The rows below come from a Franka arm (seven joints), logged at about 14 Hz.
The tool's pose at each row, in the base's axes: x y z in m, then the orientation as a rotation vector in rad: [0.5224, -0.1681, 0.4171, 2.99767, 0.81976, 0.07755]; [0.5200, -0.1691, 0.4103, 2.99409, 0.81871, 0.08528]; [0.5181, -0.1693, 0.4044, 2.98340, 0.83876, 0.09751]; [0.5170, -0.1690, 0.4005, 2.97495, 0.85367, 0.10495]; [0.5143, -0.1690, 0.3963, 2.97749, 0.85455, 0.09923]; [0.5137, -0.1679, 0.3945, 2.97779, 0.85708, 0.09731]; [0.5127, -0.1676, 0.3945, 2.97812, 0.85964, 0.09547]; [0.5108, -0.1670, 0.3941, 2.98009, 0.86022, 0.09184]
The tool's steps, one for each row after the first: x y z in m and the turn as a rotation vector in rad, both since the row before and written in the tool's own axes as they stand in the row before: [-0.0028, -0.0007, 0.0067, -0.00473, 0.00393, 0.00004]; [-0.0020, -0.0011, 0.0058, -0.00622, 0.00683, -0.01426]; [-0.0010, -0.0010, 0.0038, -0.00473, 0.00397, -0.01076]; [-0.0025, -0.0017, 0.0040, 0.00343, -0.00291, -0.00009]; [0.0000, -0.0014, 0.0017, 0.00128, -0.00091, -0.00151]; [-0.0007, -0.0008, -0.0001, 0.00130, -0.00085, -0.00152]; [-0.0013, -0.0015, 0.0003, 0.00253, -0.00175, 0.00000]
